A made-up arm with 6 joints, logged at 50 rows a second.
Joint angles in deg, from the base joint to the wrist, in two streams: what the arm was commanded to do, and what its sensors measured. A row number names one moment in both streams.
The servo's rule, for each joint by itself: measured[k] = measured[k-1] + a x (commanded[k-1-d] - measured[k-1]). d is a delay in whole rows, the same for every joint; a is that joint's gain. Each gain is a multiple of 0.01, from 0.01 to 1. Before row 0 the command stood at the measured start. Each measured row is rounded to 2 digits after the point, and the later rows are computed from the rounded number. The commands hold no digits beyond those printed.
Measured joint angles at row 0:
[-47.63, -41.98, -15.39, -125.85, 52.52, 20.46]
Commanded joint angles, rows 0 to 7:
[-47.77, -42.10, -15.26, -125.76, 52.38, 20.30]
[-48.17, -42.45, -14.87, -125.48, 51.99, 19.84]
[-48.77, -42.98, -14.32, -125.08, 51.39, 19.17]
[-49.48, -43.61, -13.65, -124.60, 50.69, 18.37]
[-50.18, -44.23, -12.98, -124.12, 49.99, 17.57]
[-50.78, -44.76, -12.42, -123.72, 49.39, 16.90]
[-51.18, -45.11, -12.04, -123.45, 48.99, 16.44]
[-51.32, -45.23, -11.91, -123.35, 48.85, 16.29]
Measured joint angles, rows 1 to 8:
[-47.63, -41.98, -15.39, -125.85, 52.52, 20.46]
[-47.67, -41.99, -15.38, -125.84, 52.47, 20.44]
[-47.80, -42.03, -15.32, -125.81, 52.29, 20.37]
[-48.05, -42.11, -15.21, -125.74, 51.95, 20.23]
[-48.42, -42.23, -15.04, -125.64, 51.47, 20.01]
[-48.88, -42.39, -14.81, -125.50, 50.91, 19.72]
[-49.37, -42.58, -14.55, -125.34, 50.33, 19.38]
[-49.84, -42.78, -14.27, -125.17, 49.82, 19.03]
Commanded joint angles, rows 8 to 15:
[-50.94, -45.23, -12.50, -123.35, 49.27, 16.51]
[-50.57, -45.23, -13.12, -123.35, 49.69, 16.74]
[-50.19, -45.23, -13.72, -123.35, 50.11, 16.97]
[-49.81, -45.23, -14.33, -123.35, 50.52, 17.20]
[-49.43, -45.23, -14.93, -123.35, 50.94, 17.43]
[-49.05, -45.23, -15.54, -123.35, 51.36, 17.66]
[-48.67, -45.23, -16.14, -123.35, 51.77, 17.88]
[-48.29, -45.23, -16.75, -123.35, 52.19, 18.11]
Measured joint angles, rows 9 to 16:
[-50.22, -42.98, -14.01, -125.01, 49.45, 18.70]
[-50.41, -43.16, -13.84, -124.86, 49.38, 18.44]
[-50.45, -43.33, -13.76, -124.72, 49.50, 18.24]
[-50.38, -43.48, -13.76, -124.60, 49.73, 18.09]
[-50.23, -43.62, -13.82, -124.49, 50.03, 17.98]
[-50.02, -43.75, -13.94, -124.39, 50.38, 17.91]
[-49.77, -43.87, -14.12, -124.30, 50.75, 17.88]
[-49.48, -43.98, -14.34, -124.21, 51.14, 17.88]

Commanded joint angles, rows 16 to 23:
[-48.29, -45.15, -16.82, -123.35, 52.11, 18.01]
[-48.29, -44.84, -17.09, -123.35, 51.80, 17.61]
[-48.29, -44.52, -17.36, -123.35, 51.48, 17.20]
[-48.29, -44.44, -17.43, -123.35, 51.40, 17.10]
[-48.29, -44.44, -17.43, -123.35, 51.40, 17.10]
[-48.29, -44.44, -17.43, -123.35, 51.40, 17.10]
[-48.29, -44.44, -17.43, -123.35, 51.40, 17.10]
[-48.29, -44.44, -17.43, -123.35, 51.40, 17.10]
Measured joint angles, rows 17 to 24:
[-49.17, -44.08, -14.61, -124.13, 51.54, 17.91]
[-48.94, -44.17, -14.85, -124.06, 51.76, 17.92]
[-48.77, -44.22, -15.10, -124.00, 51.78, 17.88]
[-48.65, -44.24, -15.35, -123.94, 51.67, 17.80]
[-48.56, -44.26, -15.58, -123.89, 51.57, 17.72]
[-48.49, -44.27, -15.78, -123.84, 51.51, 17.65]
[-48.44, -44.28, -15.96, -123.80, 51.47, 17.58]
[-48.40, -44.29, -16.12, -123.76, 51.44, 17.52]

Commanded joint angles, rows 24 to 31:
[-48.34, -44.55, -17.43, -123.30, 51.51, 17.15]
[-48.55, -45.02, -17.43, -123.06, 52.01, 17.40]
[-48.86, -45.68, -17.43, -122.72, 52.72, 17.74]
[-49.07, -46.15, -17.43, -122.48, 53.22, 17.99]
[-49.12, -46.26, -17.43, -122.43, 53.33, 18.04]
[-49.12, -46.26, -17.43, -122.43, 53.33, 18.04]
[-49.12, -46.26, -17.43, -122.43, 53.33, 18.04]
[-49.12, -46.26, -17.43, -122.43, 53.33, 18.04]
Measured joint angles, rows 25 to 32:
[-48.37, -44.30, -16.26, -123.72, 51.42, 17.47]
[-48.36, -44.32, -16.39, -123.68, 51.45, 17.43]
[-48.41, -44.38, -16.50, -123.62, 51.66, 17.43]
[-48.53, -44.48, -16.60, -123.54, 52.06, 17.47]
[-48.67, -44.61, -16.69, -123.44, 52.50, 17.53]
[-48.79, -44.74, -16.77, -123.35, 52.82, 17.59]
[-48.88, -44.86, -16.84, -123.27, 53.01, 17.64]
[-48.94, -44.97, -16.90, -123.19, 53.13, 17.69]

